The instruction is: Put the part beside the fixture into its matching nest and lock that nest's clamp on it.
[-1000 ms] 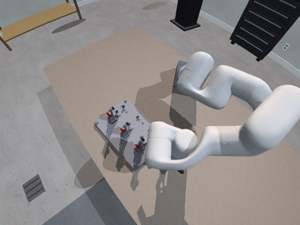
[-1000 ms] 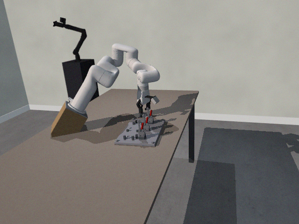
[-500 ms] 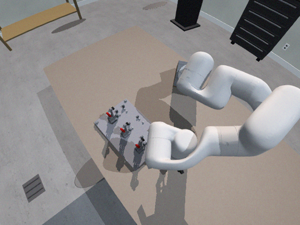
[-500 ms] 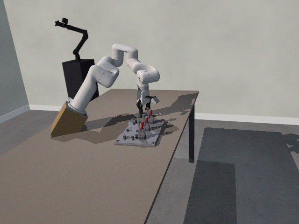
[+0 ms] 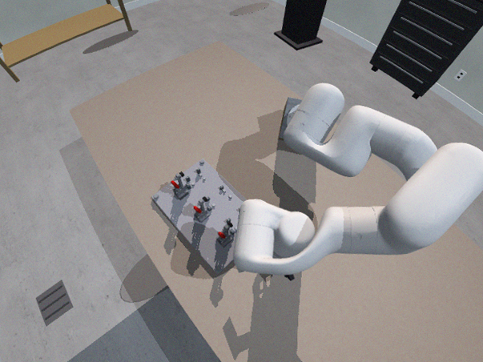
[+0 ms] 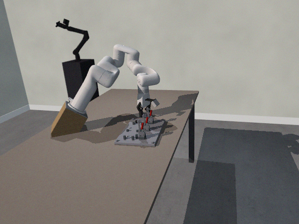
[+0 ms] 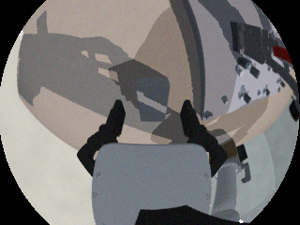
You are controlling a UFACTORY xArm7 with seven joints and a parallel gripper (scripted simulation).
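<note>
Now: the grey block part 20 mm below my hand. Also, from my hand: grey fixture plate 90 mm ahead, 240 mm to the right, 20 mm below.
</note>
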